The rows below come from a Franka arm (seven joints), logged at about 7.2 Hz.
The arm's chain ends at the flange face. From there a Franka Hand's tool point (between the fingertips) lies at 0.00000 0.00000 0.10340 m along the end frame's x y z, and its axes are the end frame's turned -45 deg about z.
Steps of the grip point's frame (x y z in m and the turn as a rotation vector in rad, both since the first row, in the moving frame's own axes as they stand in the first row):
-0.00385 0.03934 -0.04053 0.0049 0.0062 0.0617
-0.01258 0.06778 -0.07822 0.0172 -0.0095 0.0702
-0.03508 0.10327 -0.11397 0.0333 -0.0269 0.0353
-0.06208 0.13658 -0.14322 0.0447 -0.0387 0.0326
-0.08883 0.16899 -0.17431 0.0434 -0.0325 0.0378
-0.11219 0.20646 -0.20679 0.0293 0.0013 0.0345
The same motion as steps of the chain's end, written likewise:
0.02498 0.03135 -0.04053 0.0078 0.0009 0.0617
0.04096 0.05745 -0.07820 0.0054 -0.0189 0.0702
0.05261 0.09837 -0.11388 0.0045 -0.0426 0.0353
0.05877 0.14101 -0.14304 0.0042 -0.0590 0.0326
0.06221 0.18321 -0.17416 0.0077 -0.0537 0.0378
0.06867 0.22759 -0.20675 0.0216 -0.0198 0.0345

